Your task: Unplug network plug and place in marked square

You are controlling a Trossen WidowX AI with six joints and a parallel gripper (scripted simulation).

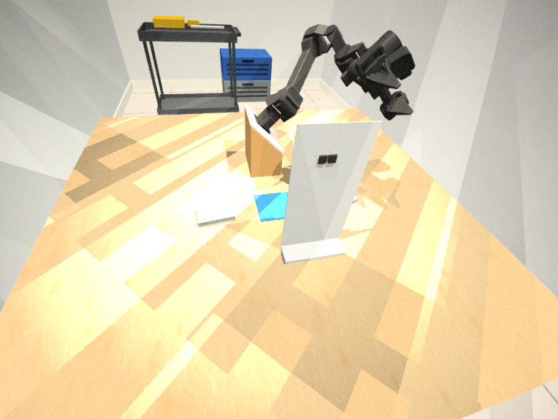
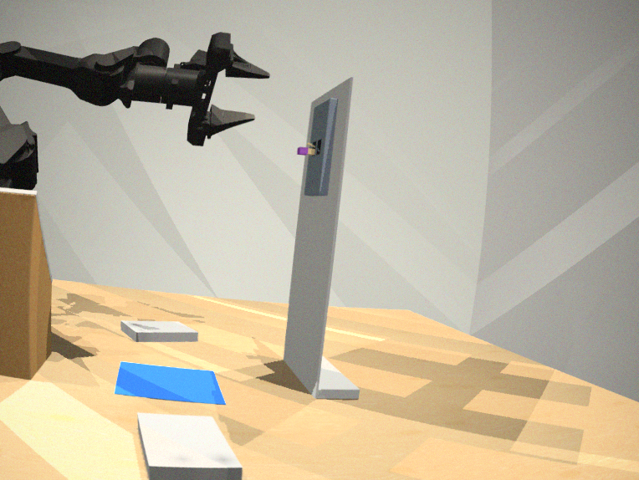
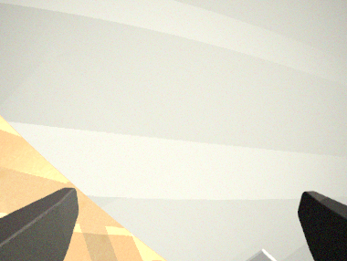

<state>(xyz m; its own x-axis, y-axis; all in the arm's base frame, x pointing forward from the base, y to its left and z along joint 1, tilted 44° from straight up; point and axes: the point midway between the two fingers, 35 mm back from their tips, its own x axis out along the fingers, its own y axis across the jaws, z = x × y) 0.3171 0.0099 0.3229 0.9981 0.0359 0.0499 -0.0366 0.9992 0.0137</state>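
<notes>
My gripper tip is now 17 cm to the left of the network plug, 9 cm above it and 5 cm short of it. The rest, counted from my gripper tip: blue marked square (37 cm below, 23 cm to the right, 11 cm behind); then upright panel (21 cm below, 18 cm to the right, 7 cm ahead).
</notes>
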